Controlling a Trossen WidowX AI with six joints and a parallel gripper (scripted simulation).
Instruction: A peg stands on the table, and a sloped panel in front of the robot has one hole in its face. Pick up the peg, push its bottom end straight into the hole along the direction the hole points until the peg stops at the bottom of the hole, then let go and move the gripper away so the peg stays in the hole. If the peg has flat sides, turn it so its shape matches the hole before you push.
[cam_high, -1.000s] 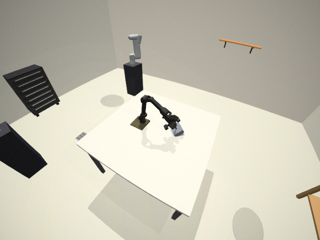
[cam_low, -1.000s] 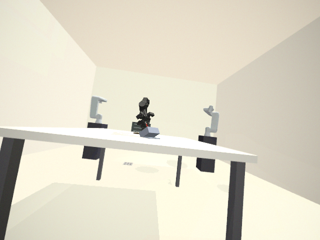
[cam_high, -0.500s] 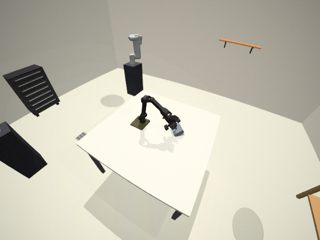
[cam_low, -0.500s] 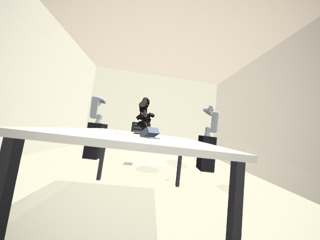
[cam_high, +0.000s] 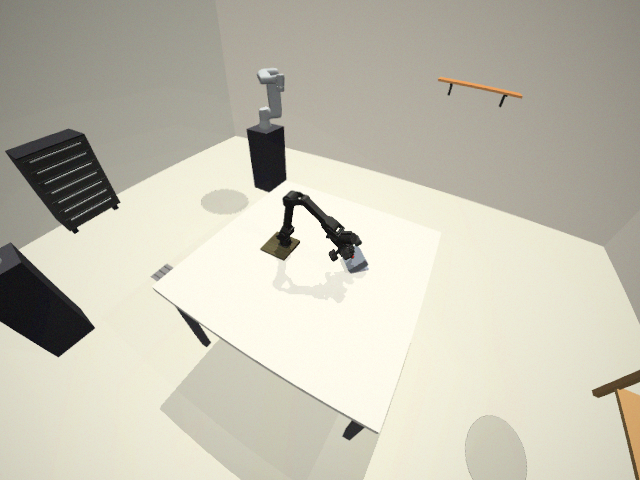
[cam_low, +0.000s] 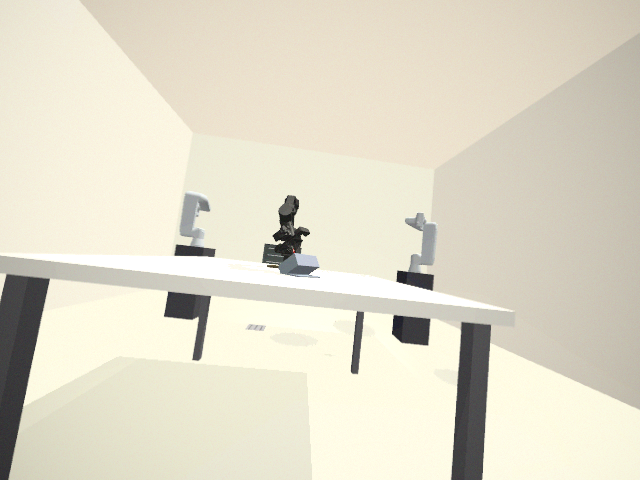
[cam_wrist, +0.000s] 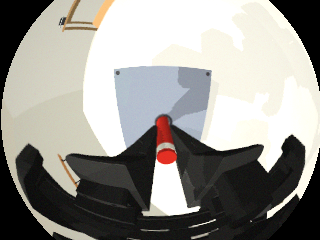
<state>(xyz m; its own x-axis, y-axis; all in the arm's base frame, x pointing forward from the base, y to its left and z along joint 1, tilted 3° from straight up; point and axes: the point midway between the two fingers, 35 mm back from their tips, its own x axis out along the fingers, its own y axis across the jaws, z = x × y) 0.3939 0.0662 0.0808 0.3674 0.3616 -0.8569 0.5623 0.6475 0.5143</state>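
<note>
Right now the red peg is 10 mm to the right of my gripper tip, 10 mm behind it and 10 mm above it. From my gripper tip the other things lie so: sloped panel (40 mm below, 20 mm to the left, 20 mm ahead).
</note>
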